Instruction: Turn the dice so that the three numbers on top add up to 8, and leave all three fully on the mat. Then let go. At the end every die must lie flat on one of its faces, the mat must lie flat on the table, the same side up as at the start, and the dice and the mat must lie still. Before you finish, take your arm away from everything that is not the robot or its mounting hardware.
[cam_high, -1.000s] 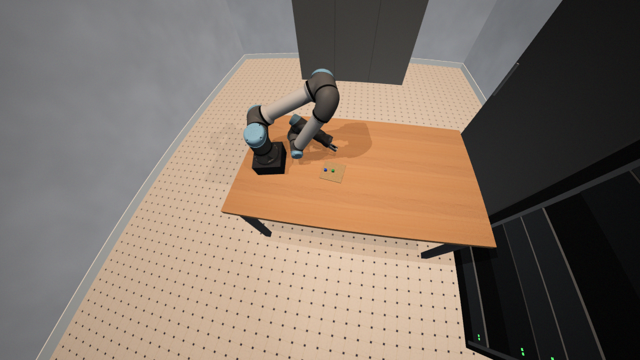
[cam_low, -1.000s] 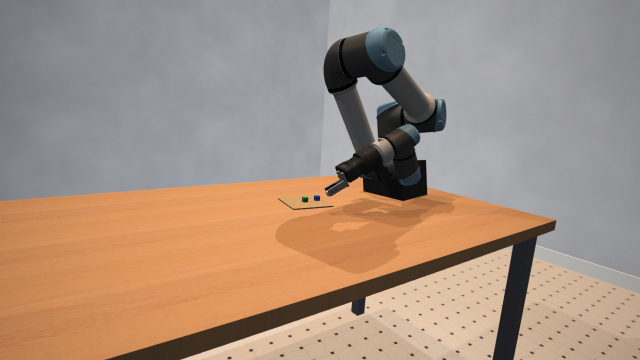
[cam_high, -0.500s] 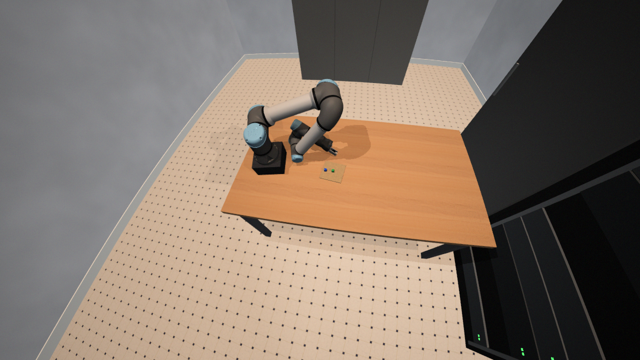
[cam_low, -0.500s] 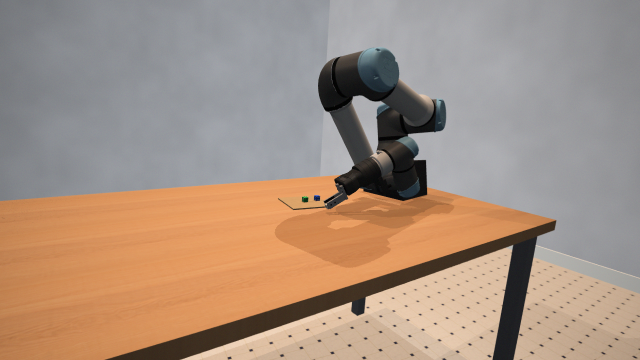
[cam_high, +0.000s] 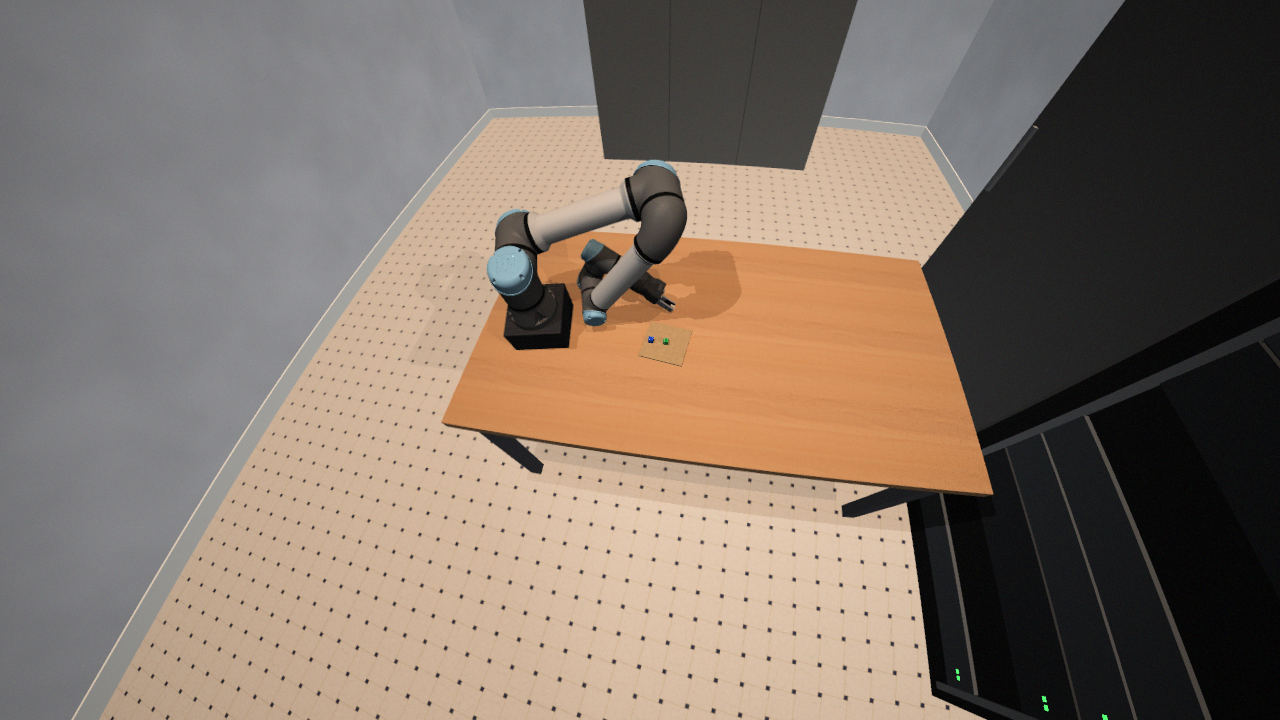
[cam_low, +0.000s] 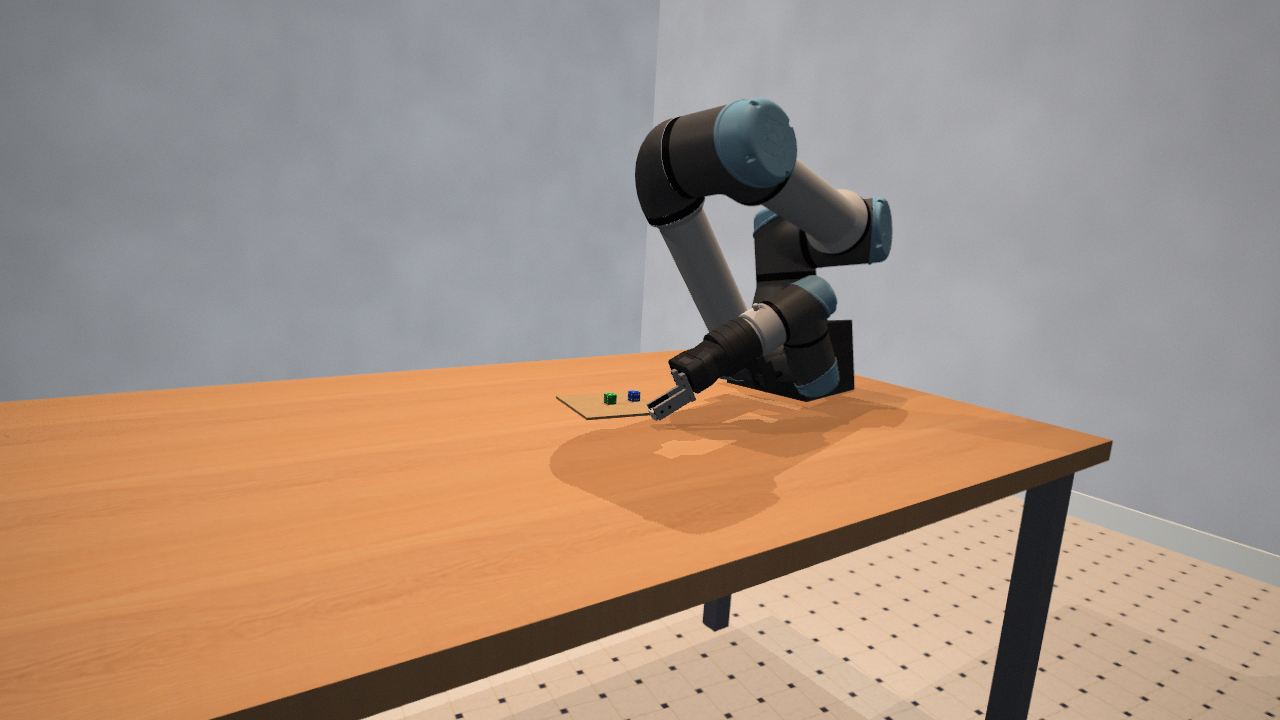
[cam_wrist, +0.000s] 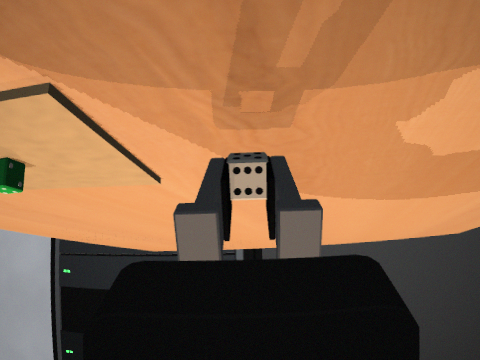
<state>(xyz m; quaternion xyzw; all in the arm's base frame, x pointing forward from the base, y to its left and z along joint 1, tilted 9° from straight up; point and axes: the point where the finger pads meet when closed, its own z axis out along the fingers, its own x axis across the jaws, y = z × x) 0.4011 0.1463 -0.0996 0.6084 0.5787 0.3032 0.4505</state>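
Right now the green die is 13 cm to the right of my hand, 2 cm below it and 1 cm ahead of it. Round my hand: white die 1 cm below, 1 cm ahead; mat 13 cm to the right, 3 cm below, 1 cm ahead; blue die 14 cm to the right, 3 cm behind, 2 cm below.
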